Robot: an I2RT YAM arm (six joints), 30 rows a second.
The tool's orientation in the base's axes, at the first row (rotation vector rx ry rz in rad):
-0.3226 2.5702 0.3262
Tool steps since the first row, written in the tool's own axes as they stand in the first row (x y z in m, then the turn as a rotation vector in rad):
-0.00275 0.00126 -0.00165 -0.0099 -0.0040 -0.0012
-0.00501 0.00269 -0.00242 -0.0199 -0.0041 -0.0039
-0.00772 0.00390 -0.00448 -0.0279 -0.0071 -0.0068
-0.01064 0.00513 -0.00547 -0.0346 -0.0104 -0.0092
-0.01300 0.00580 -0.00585 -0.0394 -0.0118 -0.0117
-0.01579 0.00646 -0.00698 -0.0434 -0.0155 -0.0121
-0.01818 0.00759 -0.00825 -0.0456 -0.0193 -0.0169
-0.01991 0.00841 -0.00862 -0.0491 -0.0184 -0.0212
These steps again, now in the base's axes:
0.00115 0.00116 0.00303 0.0089 -0.0025 0.0056
0.00226 0.00265 0.00511 0.0160 -0.0018 0.0131
0.00320 0.00363 0.00845 0.0221 -0.0041 0.0192
0.00482 0.00498 0.01102 0.0275 -0.0068 0.0242
0.00641 0.00588 0.01269 0.0308 -0.0081 0.0286
0.00802 0.00663 0.01521 0.0350 -0.0111 0.0304
0.00909 0.00772 0.01772 0.0357 -0.0157 0.0349
0.01012 0.00866 0.01908 0.0363 -0.0155 0.0405

